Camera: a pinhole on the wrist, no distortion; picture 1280 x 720 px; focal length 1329.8 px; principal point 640.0 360.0 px. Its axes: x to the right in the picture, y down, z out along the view. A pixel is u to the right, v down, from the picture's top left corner.
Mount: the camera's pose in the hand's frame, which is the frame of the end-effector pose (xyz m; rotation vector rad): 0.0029 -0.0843 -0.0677 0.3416 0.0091 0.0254
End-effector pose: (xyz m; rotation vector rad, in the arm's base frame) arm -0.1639 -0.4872 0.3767 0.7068 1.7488 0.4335
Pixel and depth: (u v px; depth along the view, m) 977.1 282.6 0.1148
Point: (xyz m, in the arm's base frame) -0.1640 -0.5640 0.2620
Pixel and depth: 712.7 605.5 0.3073
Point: 0.0303 -0.5886 0.2087
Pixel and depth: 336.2 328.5 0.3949
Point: 0.0843 -0.7321 0.2095
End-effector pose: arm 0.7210 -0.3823 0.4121 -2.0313 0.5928 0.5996
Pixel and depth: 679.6 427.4 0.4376
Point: 0.8023 0.0171 0.3657
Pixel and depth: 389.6 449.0 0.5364
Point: 0.7121 0.1326 0.4040
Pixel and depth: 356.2 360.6 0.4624
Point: 0.7340 0.0658 0.4466
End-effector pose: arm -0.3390 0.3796 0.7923 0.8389 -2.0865 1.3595
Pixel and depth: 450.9 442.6 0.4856
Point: -0.1699 -0.0455 0.7367
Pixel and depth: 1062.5 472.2 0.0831
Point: -0.2842 0.3287 0.8728
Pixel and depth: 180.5 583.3 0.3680
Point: -0.1700 0.0811 0.6901
